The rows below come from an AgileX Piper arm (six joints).
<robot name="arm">
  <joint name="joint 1" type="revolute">
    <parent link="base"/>
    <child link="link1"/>
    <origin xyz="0 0 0.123" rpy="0 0 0"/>
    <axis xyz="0 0 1"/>
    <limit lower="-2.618" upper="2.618"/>
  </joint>
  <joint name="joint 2" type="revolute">
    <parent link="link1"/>
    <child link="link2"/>
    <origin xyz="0 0 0" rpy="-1.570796 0 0"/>
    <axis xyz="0 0 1"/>
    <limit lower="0" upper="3.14"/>
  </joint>
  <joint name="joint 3" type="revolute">
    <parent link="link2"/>
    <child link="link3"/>
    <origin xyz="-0.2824 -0.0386 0" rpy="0 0 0"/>
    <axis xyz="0 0 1"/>
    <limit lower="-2.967" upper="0"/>
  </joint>
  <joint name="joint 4" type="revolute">
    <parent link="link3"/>
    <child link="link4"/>
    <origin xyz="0.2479 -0.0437 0" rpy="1.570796 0 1.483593"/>
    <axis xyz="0 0 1"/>
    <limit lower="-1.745" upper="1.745"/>
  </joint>
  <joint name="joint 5" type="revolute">
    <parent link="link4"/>
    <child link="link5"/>
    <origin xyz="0 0 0" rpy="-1.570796 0 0"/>
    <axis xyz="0 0 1"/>
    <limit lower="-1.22" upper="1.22"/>
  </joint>
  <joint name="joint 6" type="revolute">
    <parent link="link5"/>
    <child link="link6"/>
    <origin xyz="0 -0.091 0" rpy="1.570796 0 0"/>
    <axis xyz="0 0 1"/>
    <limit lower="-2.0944" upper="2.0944"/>
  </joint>
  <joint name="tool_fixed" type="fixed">
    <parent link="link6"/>
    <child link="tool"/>
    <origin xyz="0 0 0" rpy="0 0 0"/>
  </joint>
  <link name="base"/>
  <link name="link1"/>
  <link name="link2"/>
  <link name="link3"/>
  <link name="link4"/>
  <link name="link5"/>
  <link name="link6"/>
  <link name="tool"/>
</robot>
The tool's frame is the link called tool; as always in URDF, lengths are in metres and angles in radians.
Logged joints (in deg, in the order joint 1, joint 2, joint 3, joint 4, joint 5, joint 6), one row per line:
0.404, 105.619, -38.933, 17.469, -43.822, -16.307
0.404, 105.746, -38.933, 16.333, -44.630, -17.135
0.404, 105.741, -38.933, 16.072, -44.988, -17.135
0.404, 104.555, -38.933, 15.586, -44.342, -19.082
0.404, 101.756, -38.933, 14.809, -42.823, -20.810
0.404, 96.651, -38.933, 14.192, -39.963, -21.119
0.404, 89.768, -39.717, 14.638, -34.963, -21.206
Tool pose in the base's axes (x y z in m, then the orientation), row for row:
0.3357, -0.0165, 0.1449, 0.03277, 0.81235, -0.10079, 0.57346
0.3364, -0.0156, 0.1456, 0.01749, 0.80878, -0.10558, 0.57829
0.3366, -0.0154, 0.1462, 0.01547, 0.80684, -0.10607, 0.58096
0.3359, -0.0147, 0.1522, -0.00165, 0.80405, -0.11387, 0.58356
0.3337, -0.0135, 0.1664, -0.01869, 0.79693, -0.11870, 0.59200
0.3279, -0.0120, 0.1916, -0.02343, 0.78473, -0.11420, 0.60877
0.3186, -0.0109, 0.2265, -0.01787, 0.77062, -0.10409, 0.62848
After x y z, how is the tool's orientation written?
As a quaternion, x y z w.
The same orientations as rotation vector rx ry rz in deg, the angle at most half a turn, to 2 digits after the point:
4.40, 109.09, -13.54
2.34, 108.39, -14.15
2.07, 108.01, -14.20
-0.22, 107.52, -15.23
-2.49, 106.20, -15.82
-3.10, 103.86, -15.11
-2.35, 101.18, -13.67

